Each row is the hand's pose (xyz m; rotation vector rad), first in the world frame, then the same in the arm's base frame.
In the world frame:
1: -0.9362 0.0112 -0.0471 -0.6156 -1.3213 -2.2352
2: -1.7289 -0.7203 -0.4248 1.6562 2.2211 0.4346
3: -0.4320 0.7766 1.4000 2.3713 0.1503 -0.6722
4: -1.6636 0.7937 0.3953 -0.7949 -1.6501 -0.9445
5: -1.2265 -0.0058 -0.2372 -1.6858 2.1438 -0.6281
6: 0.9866 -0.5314 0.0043 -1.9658 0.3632 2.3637
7: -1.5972 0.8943 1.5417 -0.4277 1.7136 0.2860
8: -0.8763 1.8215 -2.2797 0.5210 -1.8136 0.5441
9: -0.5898 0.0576 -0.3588 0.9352 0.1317 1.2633
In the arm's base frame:
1: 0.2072 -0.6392 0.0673 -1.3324 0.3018 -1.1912
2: -0.4746 -1.5024 0.3774 -1.0821 -1.3559 0.0199
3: 1.8655 -0.2973 -0.1924 -1.4818 -1.2150 2.1326
4: 0.8817 -0.6458 1.0065 -0.4957 0.0688 -0.4719
5: 0.0097 -0.7533 0.3294 1.4714 -1.7813 -1.5509
6: 0.1485 0.0639 -1.8026 0.3514 -0.6777 2.8273
7: 1.9755 -0.9391 0.7913 -0.4157 -2.5526 -1.5761
8: -1.1153 1.5114 1.4425 1.1929 -0.3739 -0.5179
9: -0.0401 -0.2934 -0.1291 2.5046 0.9596 0.4021

